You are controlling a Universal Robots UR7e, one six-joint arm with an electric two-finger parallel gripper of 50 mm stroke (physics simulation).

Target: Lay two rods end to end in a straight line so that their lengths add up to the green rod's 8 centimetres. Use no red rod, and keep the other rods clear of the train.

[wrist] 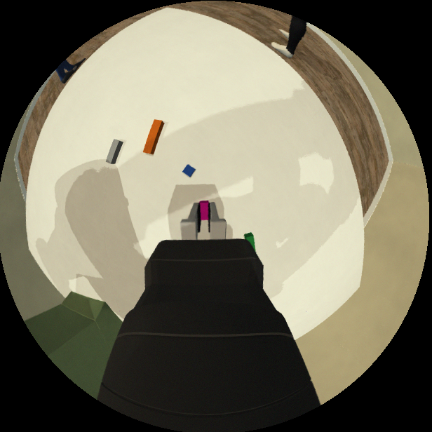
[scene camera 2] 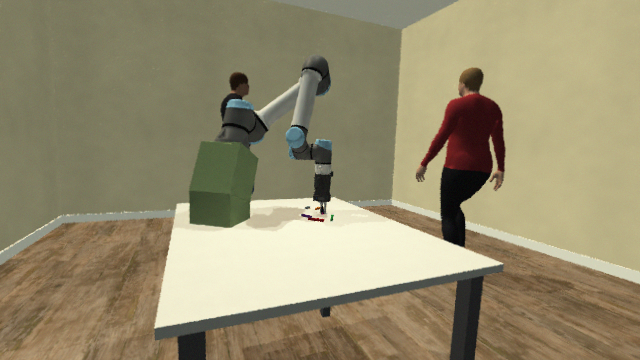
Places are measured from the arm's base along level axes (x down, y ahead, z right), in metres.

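Pixels of known places: gripper, fingertip midpoint: [scene camera 2: 323, 213]; arm's base, link origin: [scene camera 2: 231, 150].
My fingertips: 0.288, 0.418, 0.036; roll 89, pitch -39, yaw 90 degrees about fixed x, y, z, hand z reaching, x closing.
Observation:
For each thing: its top centre in the pictures, then the offset to it from my fingertips, as dx, dy, dz. Level surfaces: height alone.
- orange rod, top centre: [scene camera 2: 318, 207] -0.007, +0.013, -0.106
- grey rod, top centre: [scene camera 2: 307, 206] -0.007, -0.036, -0.135
- green rod, top centre: [scene camera 2: 332, 216] -0.007, +0.007, +0.096
- purple rod, top centre: [scene camera 2: 306, 215] -0.007, -0.095, +0.042
- red rod, top centre: [scene camera 2: 316, 218] -0.007, -0.073, +0.111
- white table, surface height: dx +0.003
My gripper [scene camera 2: 323, 212] [wrist: 204, 211] points straight down and is shut on a short magenta rod [wrist: 204, 210], low over the table. A small blue block [wrist: 189, 170] lies ahead of the fingers in the wrist view. An orange rod [scene camera 2: 318, 208] [wrist: 153, 136] and a grey rod [scene camera 2: 307, 207] [wrist: 114, 151] lie farther off to the upper left there. The green rod [scene camera 2: 331, 218] [wrist: 249, 241] lies right of the gripper, partly hidden by the gripper body in the wrist view. In the scene view a purple rod [scene camera 2: 306, 215] and a red rod [scene camera 2: 316, 219] lie near each other in front of the gripper.
The white table [scene camera 2: 300, 270] [wrist: 225, 65] carries all the rods. A large green block-shaped object [scene camera 2: 220, 185] [wrist: 80, 340] stands at the table's left side. A person in a red top [scene camera 2: 472, 130] stands right of the table, and another person [scene camera 2: 238, 85] is behind the arm.

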